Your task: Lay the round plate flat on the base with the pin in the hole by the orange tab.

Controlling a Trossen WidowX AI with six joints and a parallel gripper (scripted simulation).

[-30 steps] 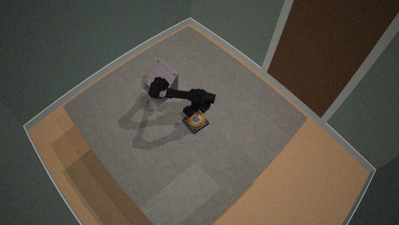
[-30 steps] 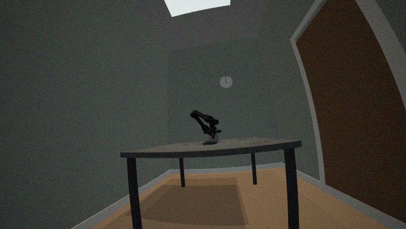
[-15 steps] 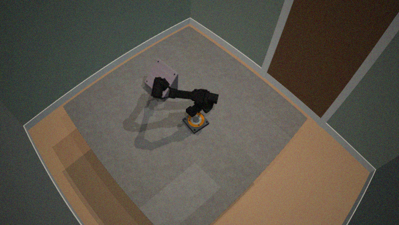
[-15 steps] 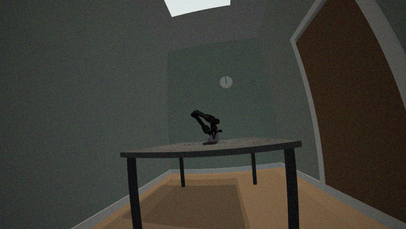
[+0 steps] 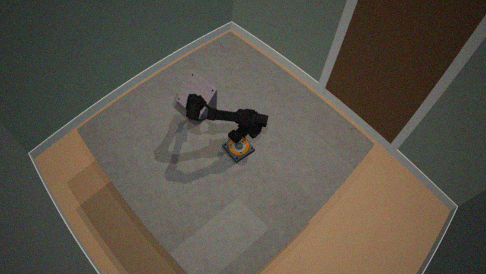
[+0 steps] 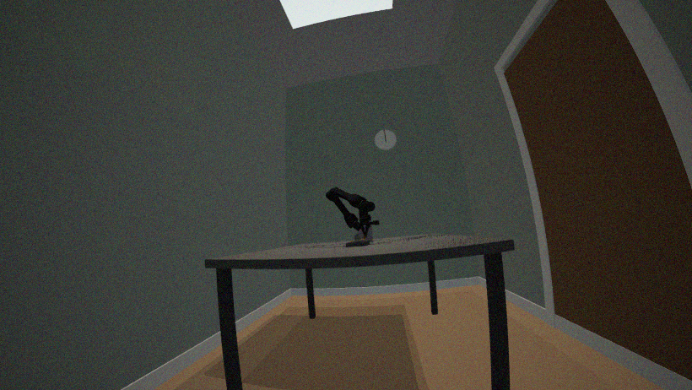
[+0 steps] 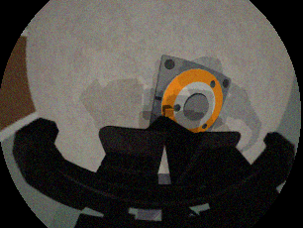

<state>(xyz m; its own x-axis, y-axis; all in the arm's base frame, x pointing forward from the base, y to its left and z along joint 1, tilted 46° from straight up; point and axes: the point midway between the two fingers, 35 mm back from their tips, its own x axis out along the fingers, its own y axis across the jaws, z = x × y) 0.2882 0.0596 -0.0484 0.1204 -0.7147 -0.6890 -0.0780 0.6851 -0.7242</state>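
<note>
Now: the square base 2 cm ahead of my gripper tip, 5 cm to the right of it and 2 cm below it.
</note>
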